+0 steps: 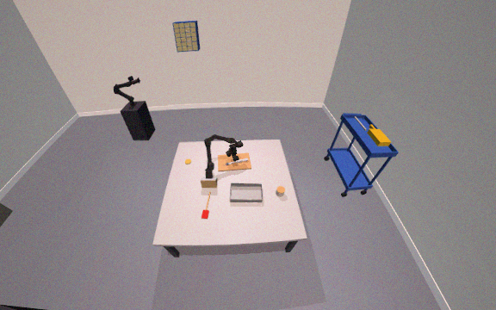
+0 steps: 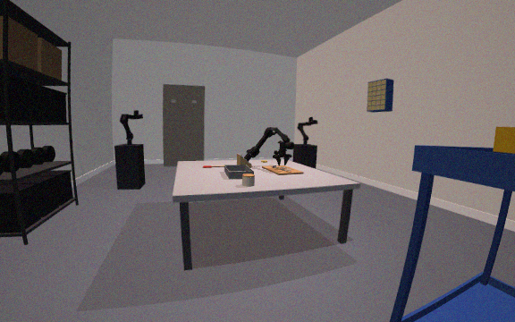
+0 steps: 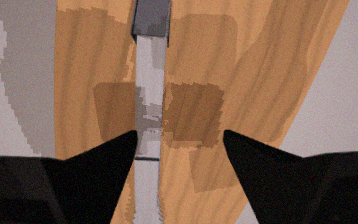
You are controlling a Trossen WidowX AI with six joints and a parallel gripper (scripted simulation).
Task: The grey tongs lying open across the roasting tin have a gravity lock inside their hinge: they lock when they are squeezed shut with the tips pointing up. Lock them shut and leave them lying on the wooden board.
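Right now my gripper tip is 4 cm above the board. From my gripper tip the other things lie so: grey roasting tin (14 cm ahead, 43 cm to the right, 2 cm below); then yellow object (53 cm behind, 2 cm to the right, 4 cm below).
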